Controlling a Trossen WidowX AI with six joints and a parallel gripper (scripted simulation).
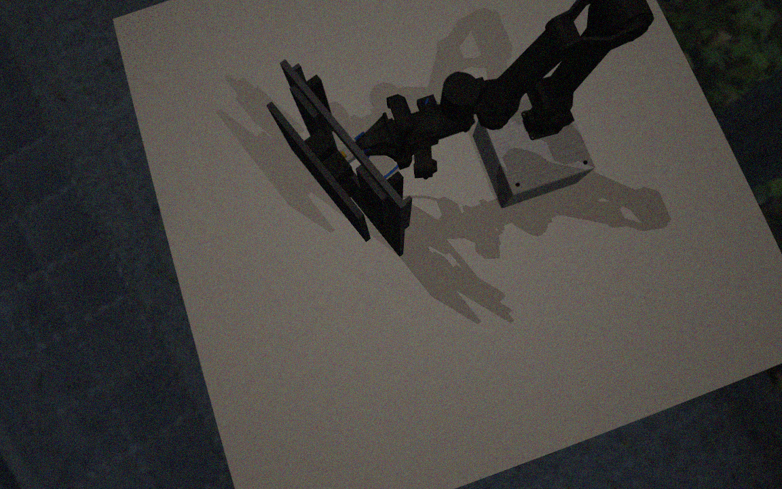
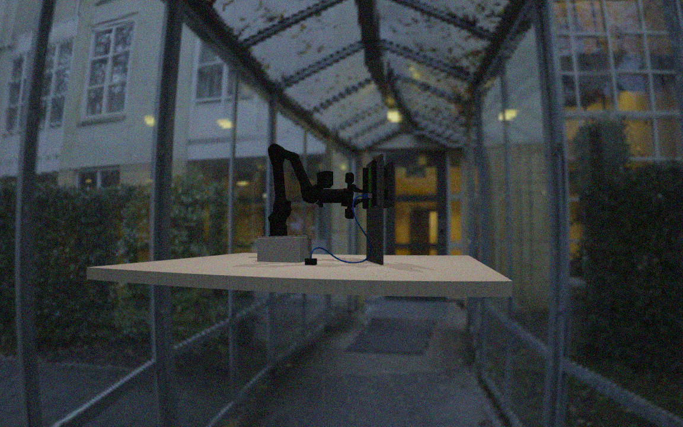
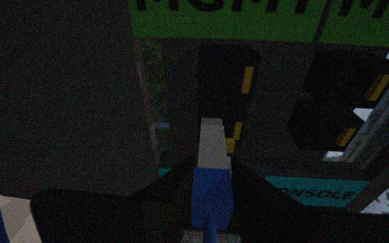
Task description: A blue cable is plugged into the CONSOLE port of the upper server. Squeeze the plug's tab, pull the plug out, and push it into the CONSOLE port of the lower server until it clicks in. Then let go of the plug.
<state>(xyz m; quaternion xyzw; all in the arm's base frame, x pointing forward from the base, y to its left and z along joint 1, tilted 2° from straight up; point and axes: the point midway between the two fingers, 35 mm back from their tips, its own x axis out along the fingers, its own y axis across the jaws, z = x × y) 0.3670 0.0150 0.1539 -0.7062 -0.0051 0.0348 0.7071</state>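
Right now my gripper tip is right at the blue plug. Also, from my gripper tip: black block (260 mm below, 200 mm behind, 170 mm to the right).
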